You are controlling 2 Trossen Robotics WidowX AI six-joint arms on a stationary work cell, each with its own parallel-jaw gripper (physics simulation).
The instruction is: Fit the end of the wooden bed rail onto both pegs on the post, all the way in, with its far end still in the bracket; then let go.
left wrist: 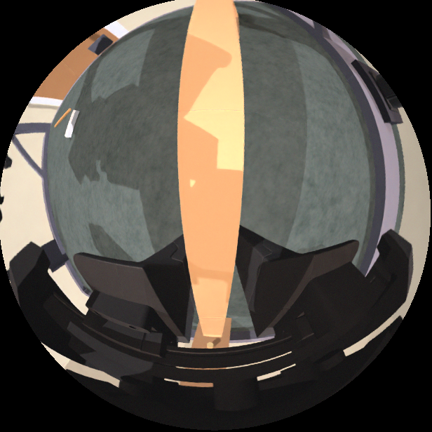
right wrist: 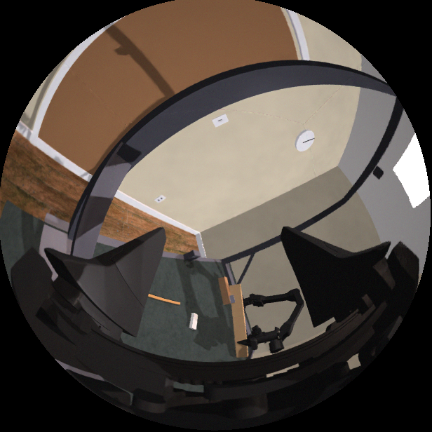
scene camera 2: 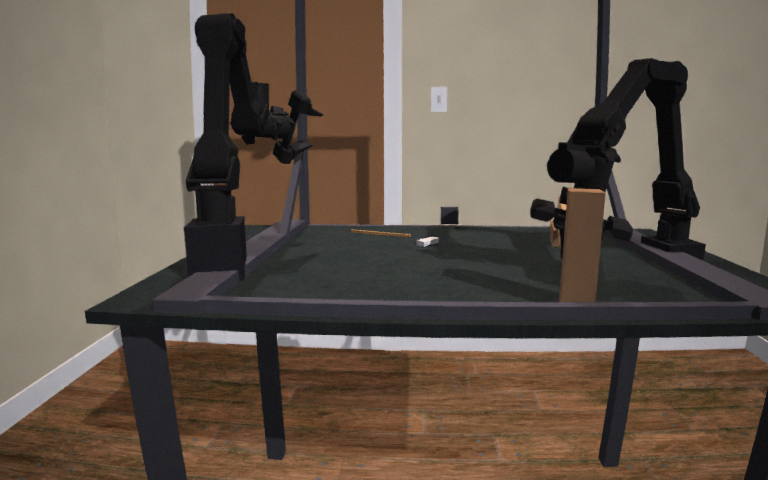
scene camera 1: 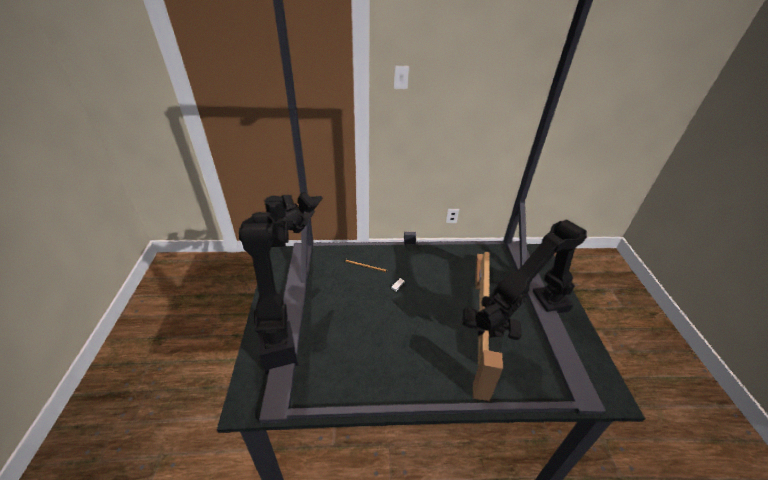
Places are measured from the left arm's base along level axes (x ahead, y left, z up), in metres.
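Where they show: left gripper, between the fingertips: (scene camera 1: 481, 335); right gripper, between the fingertips: (scene camera 2: 316, 129) (scene camera 1: 317, 204); left arm's base, origin of its link: (scene camera 2: 672, 240) (scene camera 1: 552, 296); right arm's base, origin of its link: (scene camera 2: 215, 221) (scene camera 1: 275, 337).
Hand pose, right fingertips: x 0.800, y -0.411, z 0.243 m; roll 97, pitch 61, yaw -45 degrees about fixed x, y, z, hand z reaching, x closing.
Note:
Each offset is from my right fingertips to the centre of the thing. "*": to the spot under its first point.
The long wooden bed rail {dx -0.525, dy +0.404, dz -0.222 m} (scene camera 1: 485, 277) (left wrist: 210, 200) (right wrist: 240, 325) stands on edge. Its near end is close to the upright wooden post {* dx -0.385, dy +0.704, dz -0.148 m} (scene camera 1: 488, 376) (scene camera 2: 582, 249) (left wrist: 225, 331). One peg (left wrist: 210, 345) shows just below the rail end in the left wrist view; the other peg is hidden. At the far end, a wooden piece {* dx -0.593, dy +0.226, dz -0.208 m} (scene camera 1: 479, 263) (right wrist: 224, 287) stands beside the rail, with a small grey bracket (right wrist: 231, 299); how the rail sits there is unclear. My left gripper (scene camera 1: 484, 332) (left wrist: 215, 228) is shut on the rail, between its middle and the post. My right gripper (scene camera 2: 316, 130) (right wrist: 225, 233) is open and empty, high at the left.
A thin orange stick {dx -0.163, dy +0.080, dz -0.275 m} (scene camera 1: 365, 265) (scene camera 2: 380, 232) (right wrist: 164, 299) and a small white block {dx -0.264, dy +0.211, dz -0.272 m} (scene camera 1: 398, 284) (scene camera 2: 427, 241) (right wrist: 193, 321) lie on the table left of the rail. Frame beams {* dx -0.226, dy +0.706, dz -0.258 m} (scene camera 1: 430, 408) (scene camera 2: 453, 308) run along the table's edges. A small dark box {dx -0.378, dy -0.020, dz -0.247 m} (scene camera 1: 409, 237) (scene camera 2: 449, 215) is at the back edge.

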